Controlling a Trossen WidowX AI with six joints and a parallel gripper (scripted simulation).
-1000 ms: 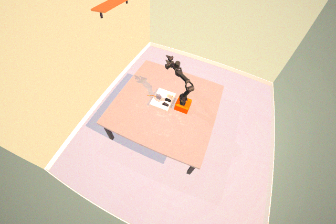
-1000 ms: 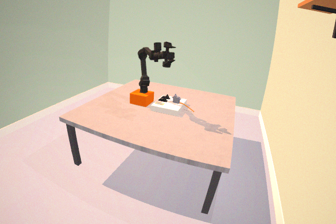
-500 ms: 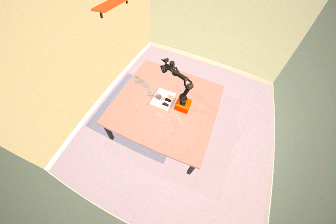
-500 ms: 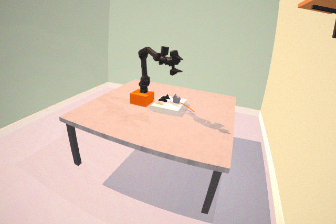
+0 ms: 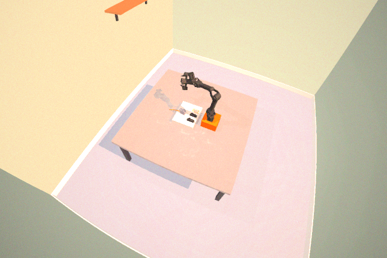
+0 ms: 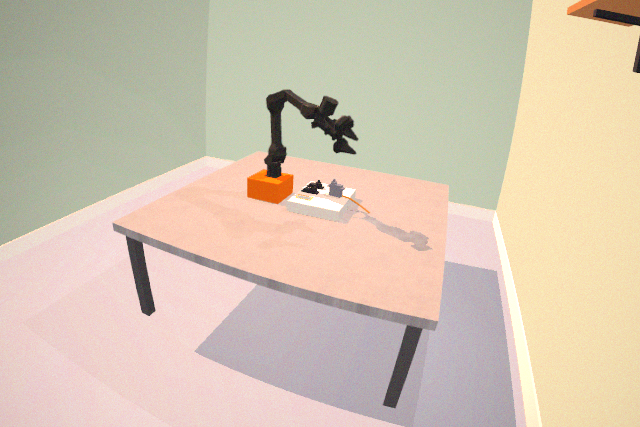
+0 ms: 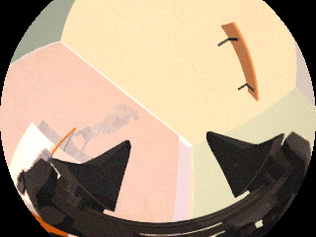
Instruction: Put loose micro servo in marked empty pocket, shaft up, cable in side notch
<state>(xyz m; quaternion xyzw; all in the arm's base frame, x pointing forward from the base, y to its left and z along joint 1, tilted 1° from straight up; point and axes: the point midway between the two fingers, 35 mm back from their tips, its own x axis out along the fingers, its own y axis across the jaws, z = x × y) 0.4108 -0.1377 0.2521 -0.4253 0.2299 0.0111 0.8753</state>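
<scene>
The deck lies 14 cm behind my gripper tip, 16 cm to the left of it and 31 cm below it.
</scene>
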